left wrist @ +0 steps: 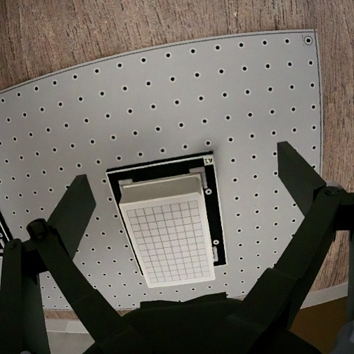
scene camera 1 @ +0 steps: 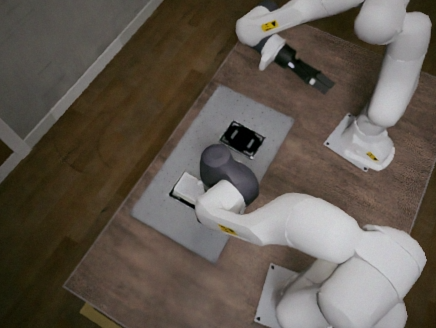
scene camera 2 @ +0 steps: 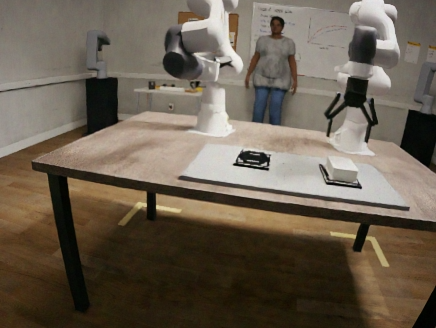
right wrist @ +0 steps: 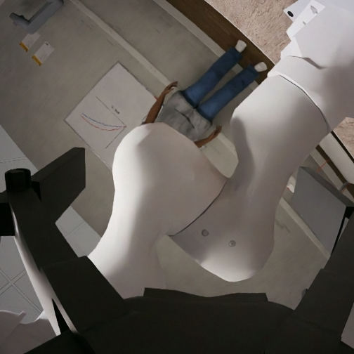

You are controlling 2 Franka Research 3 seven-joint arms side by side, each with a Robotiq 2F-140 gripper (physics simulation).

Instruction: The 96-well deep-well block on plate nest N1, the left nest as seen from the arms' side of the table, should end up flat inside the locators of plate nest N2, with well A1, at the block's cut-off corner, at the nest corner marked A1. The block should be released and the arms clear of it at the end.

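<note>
The white deep-well block (scene camera 1: 188, 187) (scene camera 2: 342, 169) (left wrist: 169, 242) sits on black plate nest N1 (scene camera 2: 346, 184) (left wrist: 220, 235). N1's A1 mark shows at its upper right corner in the left wrist view; I cannot make out the block's cut-off corner. Plate nest N2 (scene camera 1: 243, 139) (scene camera 2: 253, 158) is empty; its A1 mark is too small to read. My left gripper (scene camera 2: 348, 136) (left wrist: 182, 174) is open and empty above the block, fingers wide on either side of it in the left wrist view; my arm hides it in scene camera 1. My right gripper (scene camera 1: 325, 84) is open and empty, away from both nests.
Both nests stand on a grey perforated board (scene camera 1: 165, 185) (scene camera 2: 295, 180) (left wrist: 165, 110) on the wooden table (scene camera 1: 150, 265) (scene camera 2: 100, 150). My left forearm reaches over the board in scene camera 1 and hides part of N1. A person (scene camera 2: 275, 70) stands behind the table.
</note>
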